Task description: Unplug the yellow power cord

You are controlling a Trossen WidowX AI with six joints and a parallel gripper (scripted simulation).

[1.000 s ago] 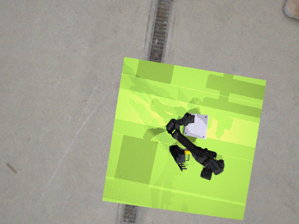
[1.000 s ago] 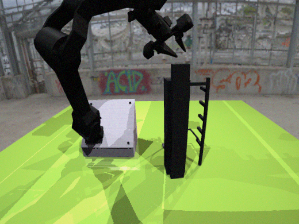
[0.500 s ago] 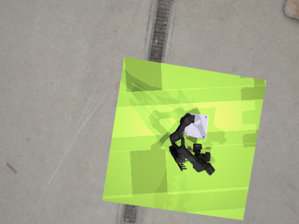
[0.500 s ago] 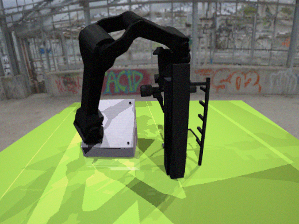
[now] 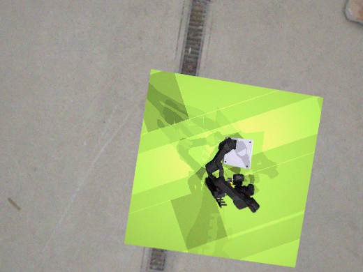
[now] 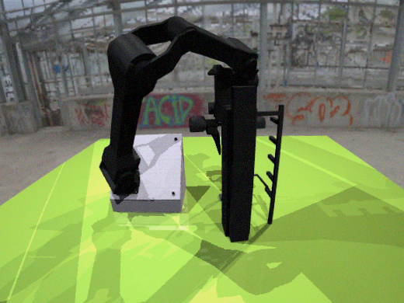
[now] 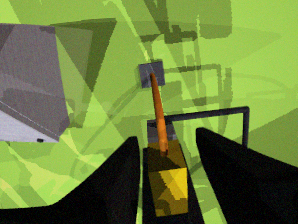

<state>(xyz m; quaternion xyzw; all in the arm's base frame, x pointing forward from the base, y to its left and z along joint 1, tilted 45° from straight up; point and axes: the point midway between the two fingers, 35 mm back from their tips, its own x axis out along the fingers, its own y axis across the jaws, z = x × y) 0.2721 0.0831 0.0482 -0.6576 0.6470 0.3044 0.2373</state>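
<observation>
The tall black block is 160 mm to the right of my gripper tip, 20 mm above it and 10 mm ahead of it.
</observation>
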